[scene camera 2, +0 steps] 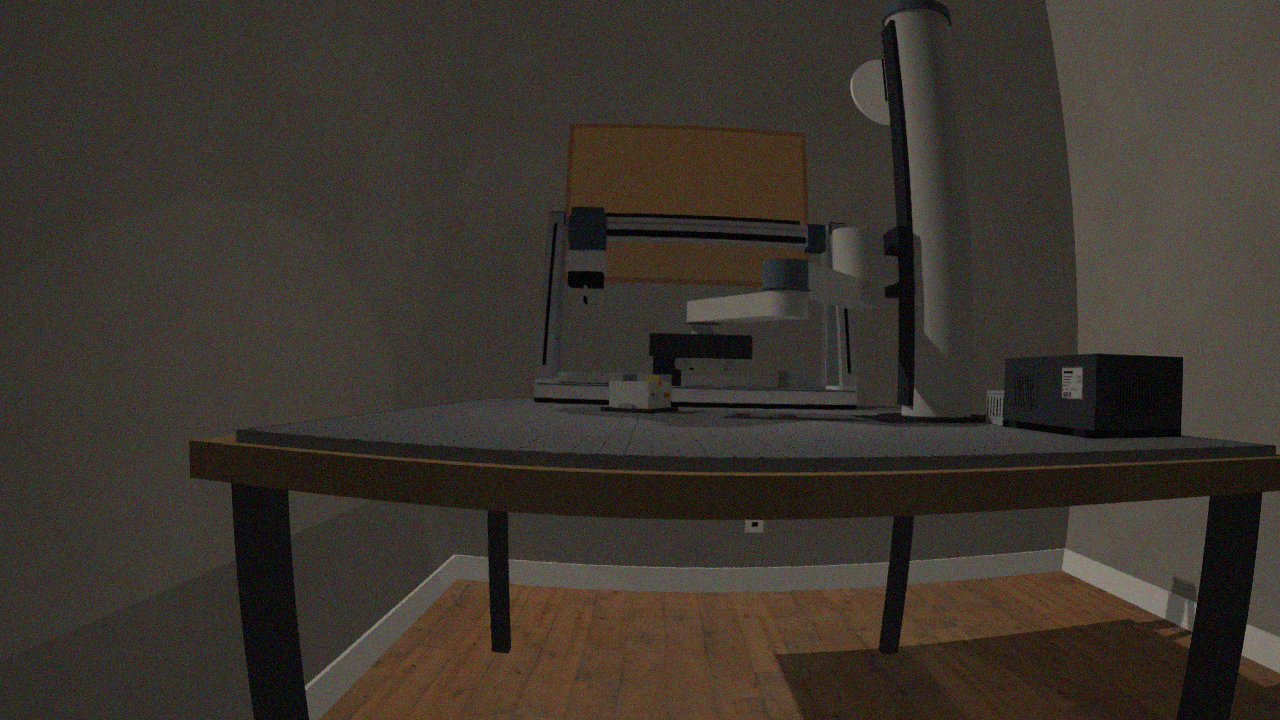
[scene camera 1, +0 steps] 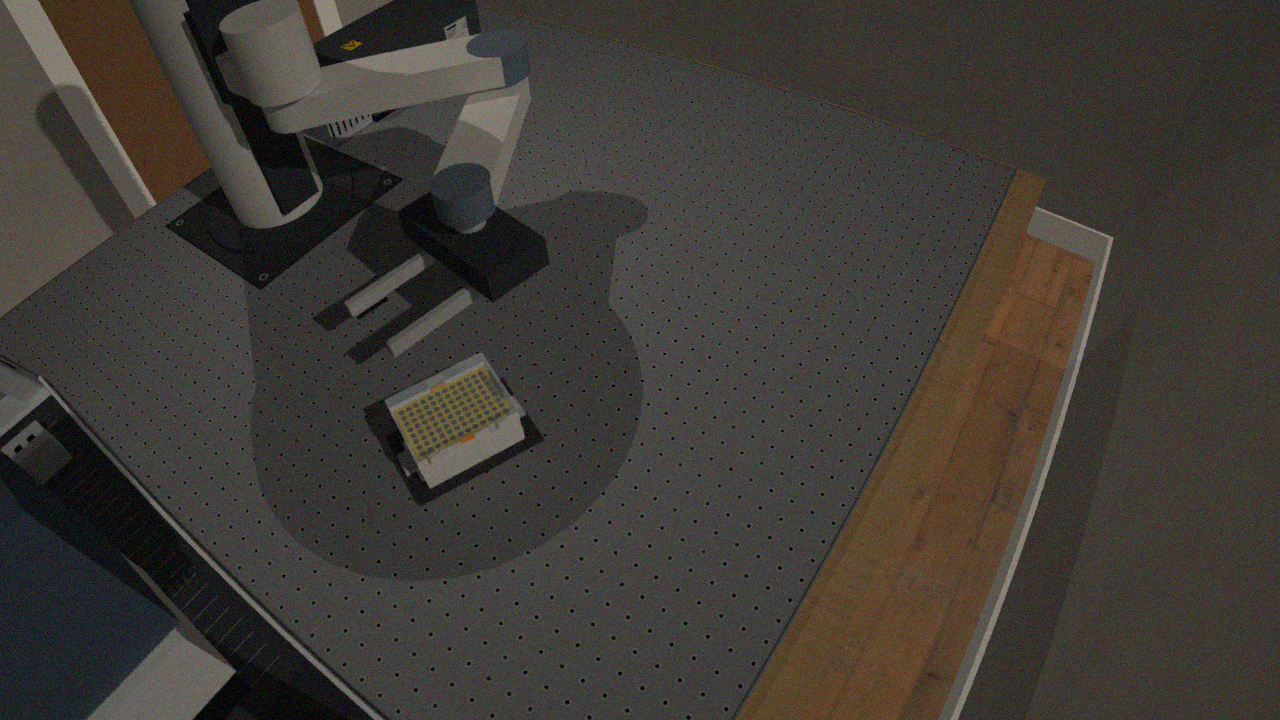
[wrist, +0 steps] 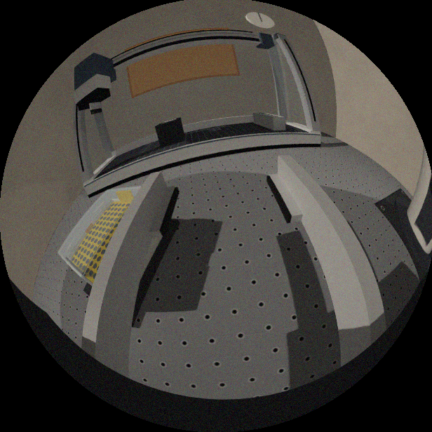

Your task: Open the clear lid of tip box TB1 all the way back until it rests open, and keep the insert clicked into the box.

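Where they show: gripper, fingertip midpoint: (scene camera 2: 710, 365) (scene camera 1: 368, 329); arm's base, link origin: (scene camera 1: 283, 208).
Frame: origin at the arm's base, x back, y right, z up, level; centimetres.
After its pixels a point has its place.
Observation:
Tip box TB1 (scene camera 1: 474, 454) {x -62.7, y 18.7, z 3.9 cm} (scene camera 2: 633, 394) {x -60.1, y 11.1, z 4.8 cm} sits upright in a dark holder (scene camera 1: 534, 437) {x -65.8, y 12.5, z 2.1 cm}. Its yellow insert (scene camera 1: 456, 413) {x -59.3, y 17.0, z 7.0 cm} (wrist: 102, 240) lies level in the box. The clear lid (scene camera 1: 435, 386) {x -56.2, y 16.4, z 9.0 cm} (wrist: 80, 231) appears down over the insert; its exact angle is hard to tell. My gripper (scene camera 1: 374, 329) {x -45.0, y 15.5, z 10.9 cm} (wrist: 220, 172) is shut and empty, its two long fingers standing parallel with a gap. It is low over the table, beside the box and apart from it, between the box and the arm's column. In the wrist view the left finger hides part of the box.
The arm's column (scene camera 1: 214, 134) {x -3.7, y 6.5, z 19.8 cm} (scene camera 2: 935, 214) {x -2.7, y -7.0, z 40.8 cm} stands on a black base plate (scene camera 1: 268, 255) {x -9.5, y 9.5, z 1.2 cm}. A black equipment case (scene camera 1: 402, 26) {x 8.7, y -40.0, z 12.8 cm} (scene camera 2: 1096, 394) {x 3.6, y -55.0, z 7.3 cm} is beside it. A gantry machine (scene camera 2: 689, 394) {x -47.5, y 45.0, z 4.3 cm} (wrist: 210, 147) with a dark deck and a small black block (wrist: 170, 131) stands along one table edge.

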